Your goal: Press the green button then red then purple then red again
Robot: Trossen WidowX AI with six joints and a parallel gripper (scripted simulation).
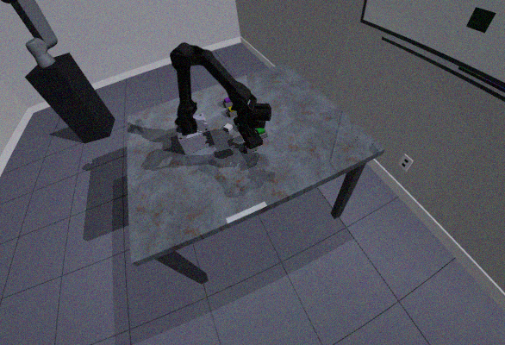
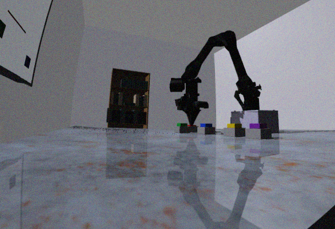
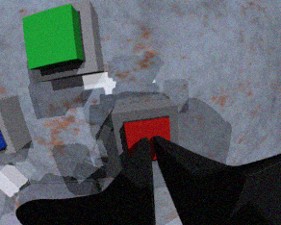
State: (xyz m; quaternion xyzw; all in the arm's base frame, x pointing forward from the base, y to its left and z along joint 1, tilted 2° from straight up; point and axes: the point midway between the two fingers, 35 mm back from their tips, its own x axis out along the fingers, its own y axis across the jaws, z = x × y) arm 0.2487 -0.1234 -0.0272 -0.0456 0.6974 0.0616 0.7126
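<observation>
My gripper tip is 10 mm above the red button. The rest, counted from my gripper tip: small white block: 80 mm behind, 160 mm to the left, 20 mm below; then blue button: 140 mm to the left; then green button: 70 mm ahead, 60 mm to the left.
</observation>
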